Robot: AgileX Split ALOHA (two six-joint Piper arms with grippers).
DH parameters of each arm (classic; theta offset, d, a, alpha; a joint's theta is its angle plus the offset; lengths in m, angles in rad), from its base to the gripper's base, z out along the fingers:
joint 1: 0 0.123 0 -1.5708
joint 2: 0.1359 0 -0.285 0
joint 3: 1.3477 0 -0.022 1.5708
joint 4: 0 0.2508 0 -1.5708
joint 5: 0 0 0.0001 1.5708
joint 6: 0 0.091 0 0
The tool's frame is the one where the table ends.
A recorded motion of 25 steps. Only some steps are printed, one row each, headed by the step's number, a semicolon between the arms.
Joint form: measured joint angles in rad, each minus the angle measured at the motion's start. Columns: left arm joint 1, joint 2, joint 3, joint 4, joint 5, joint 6; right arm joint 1, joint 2, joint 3, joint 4, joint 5, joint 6.
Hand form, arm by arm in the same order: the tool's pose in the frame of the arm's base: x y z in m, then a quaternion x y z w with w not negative. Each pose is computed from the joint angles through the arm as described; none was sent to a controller.
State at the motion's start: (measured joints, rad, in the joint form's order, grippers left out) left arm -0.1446 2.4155 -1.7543 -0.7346 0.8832 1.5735; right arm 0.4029 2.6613 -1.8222 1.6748 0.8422 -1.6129
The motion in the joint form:
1: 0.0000 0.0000 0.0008 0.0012 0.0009 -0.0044; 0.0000 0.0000 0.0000 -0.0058 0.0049 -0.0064
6: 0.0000 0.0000 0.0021 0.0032 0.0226 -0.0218; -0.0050 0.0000 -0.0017 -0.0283 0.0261 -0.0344
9: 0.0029 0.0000 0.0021 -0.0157 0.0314 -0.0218; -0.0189 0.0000 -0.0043 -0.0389 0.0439 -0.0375
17: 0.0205 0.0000 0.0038 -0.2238 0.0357 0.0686; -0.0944 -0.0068 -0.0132 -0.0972 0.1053 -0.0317
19: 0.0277 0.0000 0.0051 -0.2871 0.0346 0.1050; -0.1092 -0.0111 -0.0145 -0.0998 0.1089 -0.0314
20: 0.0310 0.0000 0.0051 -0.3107 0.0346 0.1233; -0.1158 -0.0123 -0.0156 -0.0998 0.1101 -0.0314
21: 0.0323 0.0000 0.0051 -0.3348 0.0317 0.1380; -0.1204 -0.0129 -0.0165 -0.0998 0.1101 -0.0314
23: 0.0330 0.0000 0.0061 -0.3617 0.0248 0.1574; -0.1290 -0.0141 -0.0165 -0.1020 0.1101 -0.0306
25: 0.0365 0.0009 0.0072 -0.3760 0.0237 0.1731; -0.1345 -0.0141 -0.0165 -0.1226 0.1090 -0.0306
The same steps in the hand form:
1: 0.4674 -0.1157 0.0885 0.56597 0.77014 -0.18505 0.22874; 0.4471 0.2644 0.0278 -0.30440 0.77888 0.45536 0.30551
6: 0.4652 -0.1161 0.0882 0.56224 0.77299 -0.19501 0.21985; 0.4463 0.2628 0.0281 -0.32623 0.76989 0.45420 0.30750
9: 0.4651 -0.1161 0.0890 0.55617 0.77451 -0.20361 0.22216; 0.4487 0.2572 0.0291 -0.32944 0.76680 0.45648 0.30840
17: 0.4713 -0.1185 0.0981 0.51638 0.76839 -0.25064 0.28304; 0.4622 0.2249 0.0347 -0.33399 0.76252 0.45763 0.31239
19: 0.4738 -0.1178 0.1010 0.50549 0.76434 -0.26078 0.30375; 0.4657 0.2183 0.0373 -0.33078 0.76300 0.45597 0.31703
20: 0.4749 -0.1172 0.1022 0.50296 0.76159 -0.26352 0.31236; 0.4673 0.2154 0.0382 -0.32883 0.76330 0.45528 0.31932
21: 0.4760 -0.1174 0.1034 0.49916 0.75968 -0.26590 0.32095; 0.4685 0.2133 0.0387 -0.32733 0.76372 0.45447 0.32099
23: 0.4773 -0.1177 0.1045 0.49560 0.75738 -0.26669 0.33110; 0.4703 0.2092 0.0392 -0.32486 0.76505 0.45271 0.32284
25: 0.4780 -0.1165 0.1045 0.49470 0.75548 -0.26695 0.33655; 0.4706 0.2063 0.0380 -0.33114 0.76666 0.44719 0.32031

